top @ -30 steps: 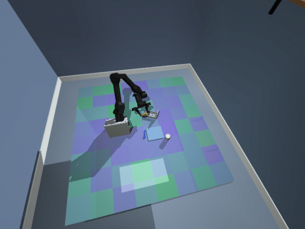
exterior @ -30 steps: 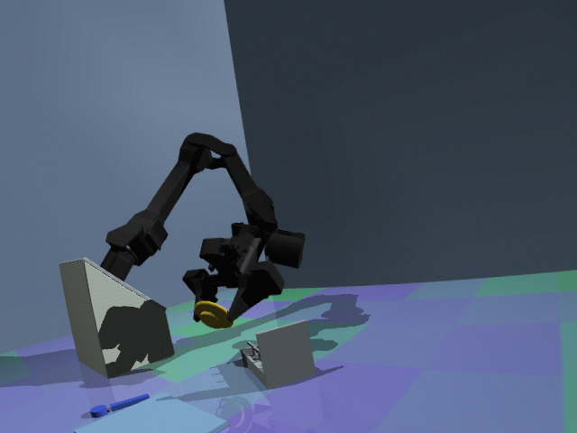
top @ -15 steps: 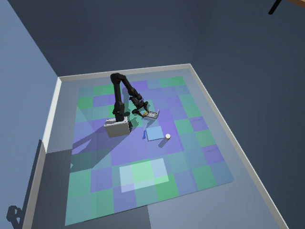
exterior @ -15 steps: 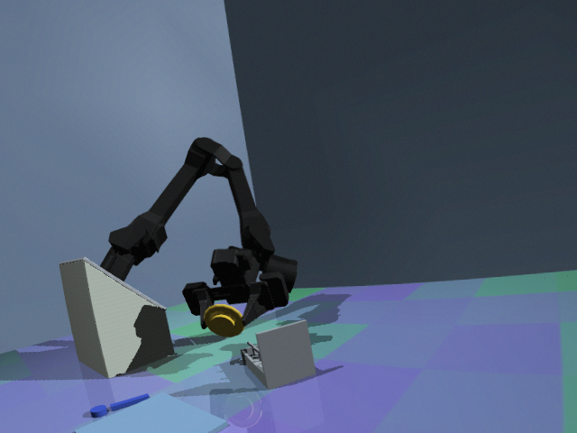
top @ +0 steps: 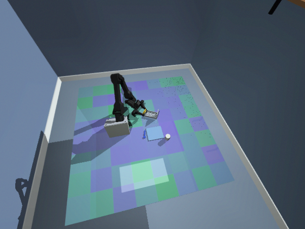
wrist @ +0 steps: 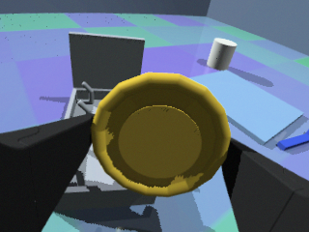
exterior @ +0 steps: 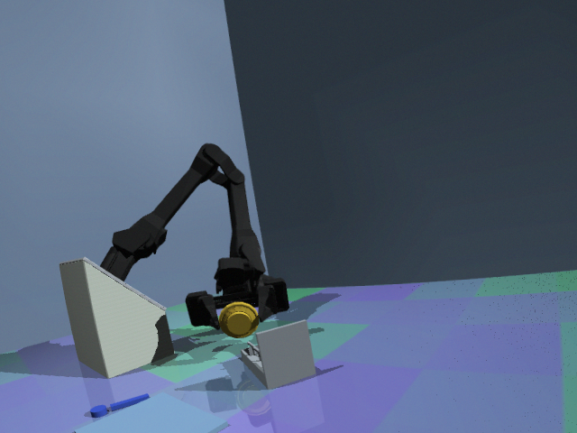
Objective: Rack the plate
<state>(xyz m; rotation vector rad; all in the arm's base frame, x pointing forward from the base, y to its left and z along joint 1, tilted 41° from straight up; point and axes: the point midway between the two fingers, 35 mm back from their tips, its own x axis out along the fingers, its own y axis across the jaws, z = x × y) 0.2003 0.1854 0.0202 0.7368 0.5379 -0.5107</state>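
Right now my gripper tip is 7 cm short of the grey dish rack and 4 cm above it. Round my gripper tip: small white cup: 28 cm to the right, 18 cm ahead, 4 cm below; yellow plate: 1 cm behind; blue spoon: 22 cm to the right, 6 cm below, 3 cm behind.
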